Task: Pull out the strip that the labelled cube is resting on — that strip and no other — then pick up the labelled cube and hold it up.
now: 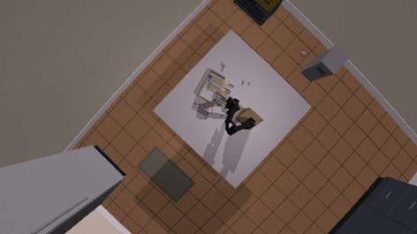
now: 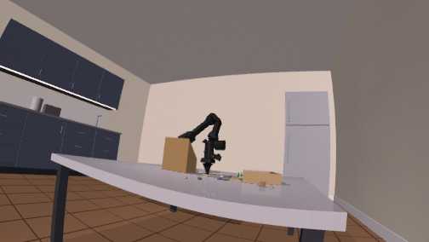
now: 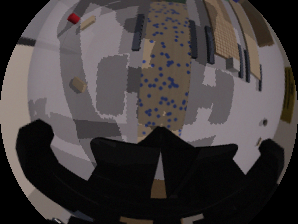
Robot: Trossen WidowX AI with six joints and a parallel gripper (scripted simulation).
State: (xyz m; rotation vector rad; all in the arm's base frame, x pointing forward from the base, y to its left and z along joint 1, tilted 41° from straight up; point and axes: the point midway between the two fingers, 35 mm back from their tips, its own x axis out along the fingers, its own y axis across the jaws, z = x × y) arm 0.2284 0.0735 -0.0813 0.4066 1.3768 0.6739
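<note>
Right now the narrow pale strip is 10 cm ahead of my gripper tip and 2 cm to the left of it. From my gripper tip the other things lie so: small red block (22 cm to the left, 16 cm ahead, 1 cm above); then tan gridded strip (25 cm ahead, 5 cm to the right).
</note>
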